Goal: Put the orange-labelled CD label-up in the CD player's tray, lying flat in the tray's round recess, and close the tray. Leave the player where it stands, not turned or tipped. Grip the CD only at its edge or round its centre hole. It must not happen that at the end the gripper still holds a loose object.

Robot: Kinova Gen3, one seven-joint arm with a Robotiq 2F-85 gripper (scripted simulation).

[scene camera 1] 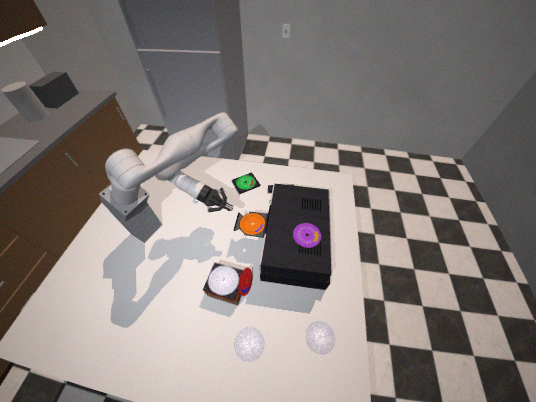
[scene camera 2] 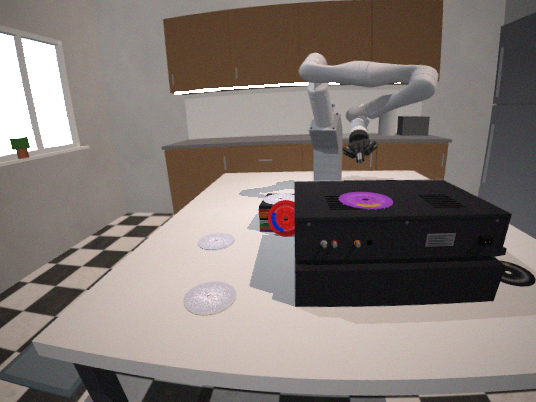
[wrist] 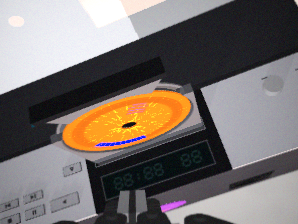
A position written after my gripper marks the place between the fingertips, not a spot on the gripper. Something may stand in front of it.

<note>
I see my gripper (wrist: pixel 133 208) and a CD player (scene camera 2: pixel 431 218).
The CD player also shows in scene camera 1 (scene camera 1: pixel 281 255) and in the wrist view (wrist: pixel 239 121).
</note>
